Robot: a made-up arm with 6 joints. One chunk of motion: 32 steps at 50 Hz.
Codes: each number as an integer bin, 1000 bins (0 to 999) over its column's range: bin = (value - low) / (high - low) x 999, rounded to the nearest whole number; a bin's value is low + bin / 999 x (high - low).
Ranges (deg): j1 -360.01..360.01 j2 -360.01..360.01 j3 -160..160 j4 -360.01..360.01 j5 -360.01..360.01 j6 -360.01..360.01
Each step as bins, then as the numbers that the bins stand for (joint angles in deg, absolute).
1 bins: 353 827 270 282 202 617
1 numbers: -105.59 236.04 -73.51 -156.76 -214.42 84.69
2 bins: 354 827 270 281 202 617
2 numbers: -104.87 236.04 -73.51 -157.48 -214.42 84.69
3 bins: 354 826 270 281 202 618
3 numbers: -104.87 235.32 -73.51 -157.48 -214.42 85.41
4 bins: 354 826 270 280 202 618
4 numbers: -104.87 235.32 -73.51 -158.20 -214.42 85.41
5 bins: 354 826 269 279 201 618
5 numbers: -104.87 235.32 -73.83 -158.92 -215.14 85.41
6 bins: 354 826 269 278 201 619
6 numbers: -104.87 235.32 -73.83 -159.64 -215.14 86.13
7 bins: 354 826 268 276 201 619
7 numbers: -104.87 235.32 -74.15 -161.09 -215.14 86.13
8 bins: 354 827 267 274 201 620
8 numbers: -104.87 236.04 -74.47 -162.53 -215.14 86.85
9 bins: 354 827 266 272 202 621
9 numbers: -104.87 236.04 -74.79 -163.97 -214.42 87.57
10 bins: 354 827 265 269 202 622
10 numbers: -104.87 236.04 -75.12 -166.13 -214.42 88.29
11 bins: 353 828 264 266 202 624
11 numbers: -105.59 236.76 -75.44 -168.29 -214.42 89.73
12 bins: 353 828 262 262 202 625
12 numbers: -105.59 236.76 -76.08 -171.18 -214.42 90.45
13 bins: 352 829 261 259 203 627
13 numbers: -106.31 237.48 -76.40 -173.34 -213.70 91.89
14 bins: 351 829 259 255 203 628
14 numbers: -107.03 237.48 -77.04 -176.22 -213.70 92.62
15 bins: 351 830 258 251 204 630
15 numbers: -107.03 238.20 -77.36 -179.10 -212.98 94.06
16 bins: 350 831 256 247 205 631
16 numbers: -107.75 238.93 -78.00 -181.99 -212.26 94.78
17 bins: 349 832 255 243 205 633
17 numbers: -108.47 239.65 -78.32 -184.87 -212.26 96.22
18 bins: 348 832 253 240 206 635
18 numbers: -109.19 239.65 -78.96 -187.03 -211.54 97.66
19 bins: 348 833 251 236 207 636
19 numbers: -109.19 240.37 -79.60 -189.92 -210.82 98.38
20 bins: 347 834 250 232 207 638
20 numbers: -109.91 241.09 -79.92 -192.80 -210.82 99.82
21 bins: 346 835 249 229 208 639
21 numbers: -110.63 241.81 -80.24 -194.96 -210.10 100.54
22 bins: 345 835 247 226 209 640
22 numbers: -111.35 241.81 -80.88 -197.12 -209.38 101.26
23 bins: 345 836 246 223 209 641
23 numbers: -111.35 242.53 -81.20 -199.28 -209.38 101.98
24 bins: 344 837 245 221 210 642
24 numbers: -112.08 243.25 -81.52 -200.73 -208.65 102.71
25 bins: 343 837 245 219 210 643
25 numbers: -112.80 243.25 -81.52 -202.17 -208.65 103.43
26 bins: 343 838 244 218 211 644
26 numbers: -112.80 243.97 -81.84 -202.89 -207.93 104.15
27 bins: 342 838 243 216 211 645
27 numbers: -113.52 243.97 -82.16 -204.33 -207.93 104.87
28 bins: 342 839 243 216 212 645
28 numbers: -113.52 244.69 -82.16 -204.33 -207.21 104.87
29 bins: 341 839 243 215 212 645
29 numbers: -114.24 244.69 -82.16 -205.05 -207.21 104.87
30 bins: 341 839 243 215 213 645
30 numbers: -114.24 244.69 -82.16 -205.05 -206.49 104.87
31 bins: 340 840 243 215 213 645
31 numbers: -114.96 245.41 -82.16 -205.05 -206.49 104.87
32 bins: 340 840 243 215 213 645
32 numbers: -114.96 245.41 -82.16 -205.05 -206.49 104.87
